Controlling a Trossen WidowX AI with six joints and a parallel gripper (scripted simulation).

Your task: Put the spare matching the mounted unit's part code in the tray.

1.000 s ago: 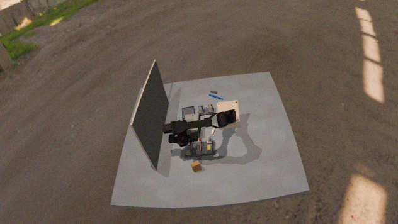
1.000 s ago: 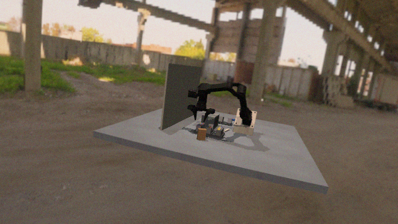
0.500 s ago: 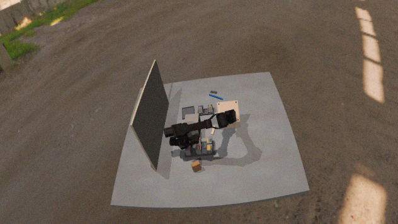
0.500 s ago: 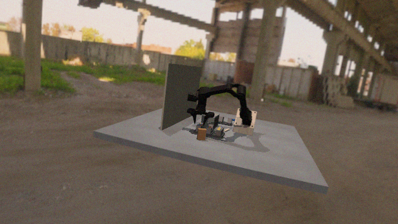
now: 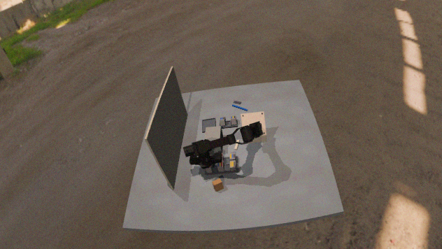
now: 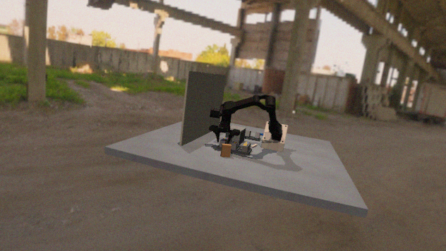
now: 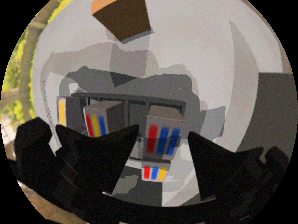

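The spare is 10 mm above my gripper tip. Also, from my gripper tip: grey mounted unit (20 mm behind, 200 mm to the right, 20 mm above); then dark panel (220 mm ahead, 210 mm to the right, 190 mm above); then brown cube (70 mm behind, 140 mm to the left).
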